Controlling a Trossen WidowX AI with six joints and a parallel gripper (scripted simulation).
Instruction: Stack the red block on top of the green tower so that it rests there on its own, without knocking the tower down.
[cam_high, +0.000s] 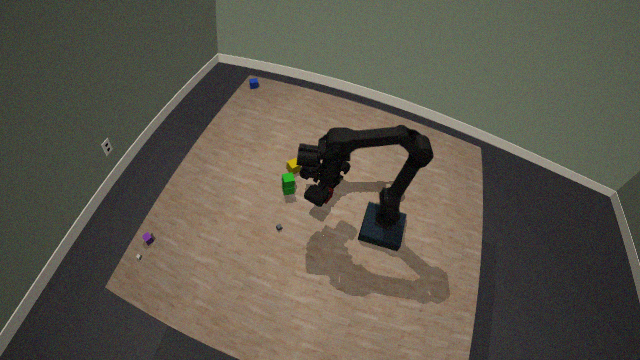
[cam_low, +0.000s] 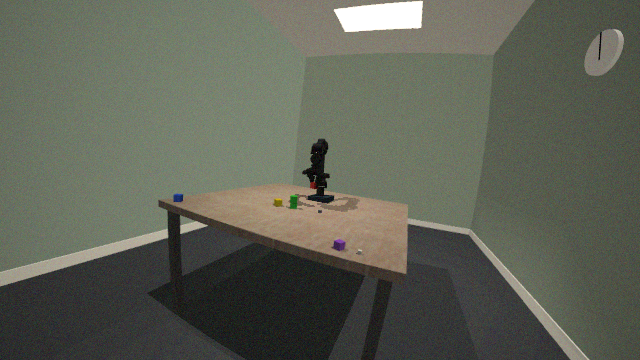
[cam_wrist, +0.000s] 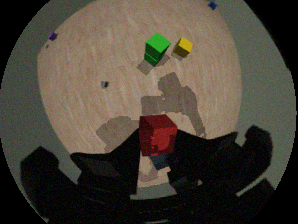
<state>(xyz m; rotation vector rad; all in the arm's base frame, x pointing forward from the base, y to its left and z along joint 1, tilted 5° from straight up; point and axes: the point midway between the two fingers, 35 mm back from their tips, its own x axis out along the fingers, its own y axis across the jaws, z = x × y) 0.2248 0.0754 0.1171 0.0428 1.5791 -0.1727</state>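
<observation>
Now: gripper tip 180 mm short of the yellow block, 140 mm to the left of it and 110 mm above it. From my gripper tip the other things lie so: tiny grey cube 110 mm ahead, 120 mm to the left, 120 mm below; then purple block 510 mm ahead, 420 mm to the left, 110 mm below; then red block 10 mm above.
</observation>
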